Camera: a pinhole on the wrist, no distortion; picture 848 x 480 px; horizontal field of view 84.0 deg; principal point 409.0 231.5 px. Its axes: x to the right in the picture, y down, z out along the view. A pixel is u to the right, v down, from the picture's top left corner.
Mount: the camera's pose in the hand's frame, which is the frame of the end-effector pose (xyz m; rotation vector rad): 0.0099 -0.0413 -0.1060 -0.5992 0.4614 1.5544
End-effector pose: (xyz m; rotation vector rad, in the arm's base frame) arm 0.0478 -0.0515 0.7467 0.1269 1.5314 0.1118
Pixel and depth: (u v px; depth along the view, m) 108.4 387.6 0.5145
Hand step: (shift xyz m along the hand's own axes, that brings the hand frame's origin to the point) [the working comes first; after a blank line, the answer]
In the camera's frame: -0.3284 0.1706 0.5145

-0.2038 0.0085 0.4886
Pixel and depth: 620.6 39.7 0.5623
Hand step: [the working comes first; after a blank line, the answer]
In the camera's frame: 0.2527 -0.2290 0.5623

0.1786 0.5218 0.1888
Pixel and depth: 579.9 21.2 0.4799
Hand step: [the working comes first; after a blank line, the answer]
In the camera's frame: 0.1742 -0.2143 0.4799

0.1734 0.4083 0.1727
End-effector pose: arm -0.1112 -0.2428 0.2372 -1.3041 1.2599 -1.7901
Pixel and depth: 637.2 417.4 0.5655
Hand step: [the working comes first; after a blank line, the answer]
In the camera's frame: 0.2740 0.2232 0.5655

-0.2721 0.5067 0.1487
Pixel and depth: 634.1 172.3 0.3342
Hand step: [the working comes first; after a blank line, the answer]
In the camera's frame: 0.1598 -0.0420 0.3342

0.0164 0.2938 0.0572
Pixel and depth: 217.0 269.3 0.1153
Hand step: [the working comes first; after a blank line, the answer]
In the camera's frame: -0.0470 0.0093 0.1153

-0.0097 -0.0072 0.0125
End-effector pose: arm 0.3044 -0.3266 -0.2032 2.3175 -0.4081 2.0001
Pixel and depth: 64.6 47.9 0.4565
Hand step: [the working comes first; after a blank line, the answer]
In the camera's frame: -0.3339 -0.1780 0.4565

0.1487 -0.0057 0.4693
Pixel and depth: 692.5 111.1 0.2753
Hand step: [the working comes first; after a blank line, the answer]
In the camera's frame: 0.1657 -0.0704 0.2753

0.0502 0.2641 0.0094
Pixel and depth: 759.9 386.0 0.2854
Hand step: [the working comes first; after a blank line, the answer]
In the camera's frame: 0.2127 0.0936 0.2854

-0.1148 0.2948 -0.0226
